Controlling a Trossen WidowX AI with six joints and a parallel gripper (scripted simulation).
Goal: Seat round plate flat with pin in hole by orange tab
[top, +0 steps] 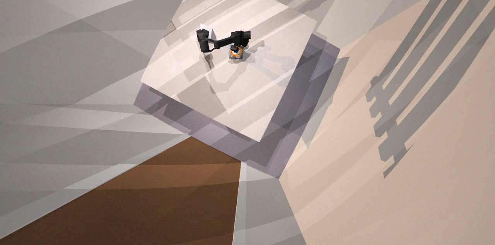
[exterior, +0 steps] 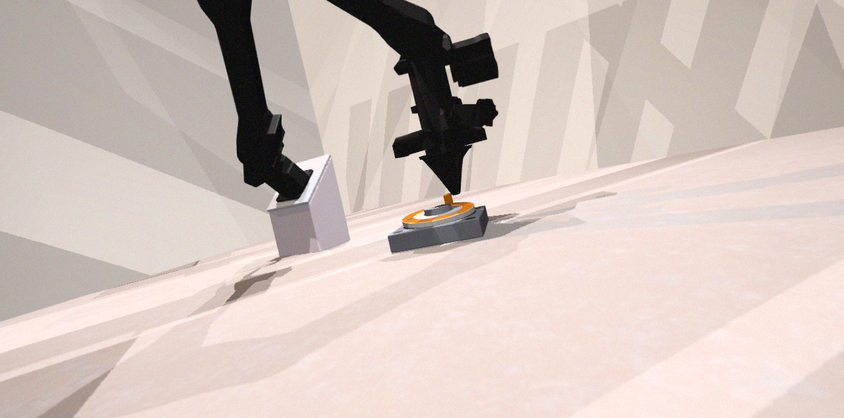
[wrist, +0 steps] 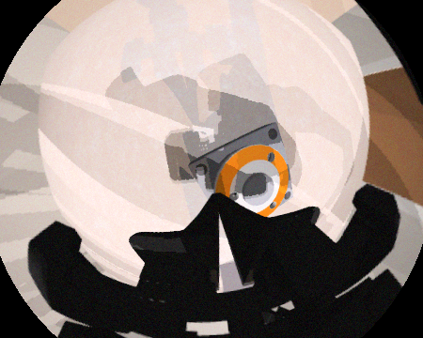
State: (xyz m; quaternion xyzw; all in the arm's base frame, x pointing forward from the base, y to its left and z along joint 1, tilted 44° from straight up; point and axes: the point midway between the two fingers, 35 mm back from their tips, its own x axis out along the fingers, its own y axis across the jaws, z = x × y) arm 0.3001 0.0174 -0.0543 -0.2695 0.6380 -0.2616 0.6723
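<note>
Now: gripper tip 1 cm past the square base, 5 cm to the left of it and 3 cm above it. From my gripper tip the other things lie so: round plate (1 cm behind, 3 cm to the right, 1 cm below).
</note>
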